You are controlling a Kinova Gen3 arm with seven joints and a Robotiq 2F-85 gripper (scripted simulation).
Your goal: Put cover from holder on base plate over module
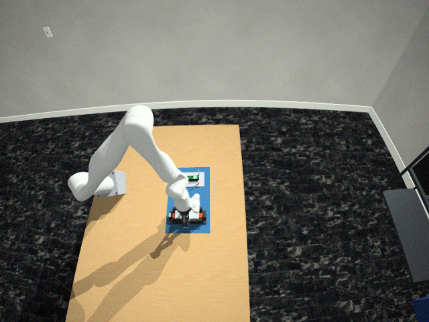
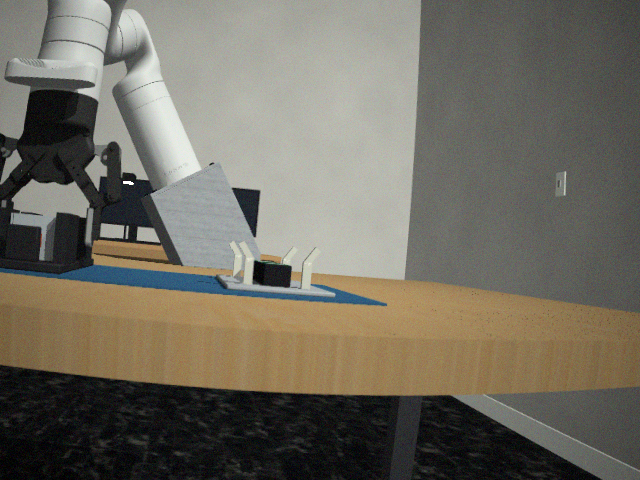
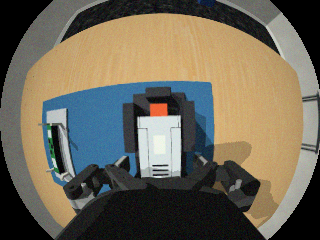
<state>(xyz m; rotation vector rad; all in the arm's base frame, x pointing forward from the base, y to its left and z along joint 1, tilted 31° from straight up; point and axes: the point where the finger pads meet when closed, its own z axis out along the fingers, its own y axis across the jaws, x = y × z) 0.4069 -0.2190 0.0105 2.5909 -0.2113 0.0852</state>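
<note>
Now: hand right at the cover.
</note>
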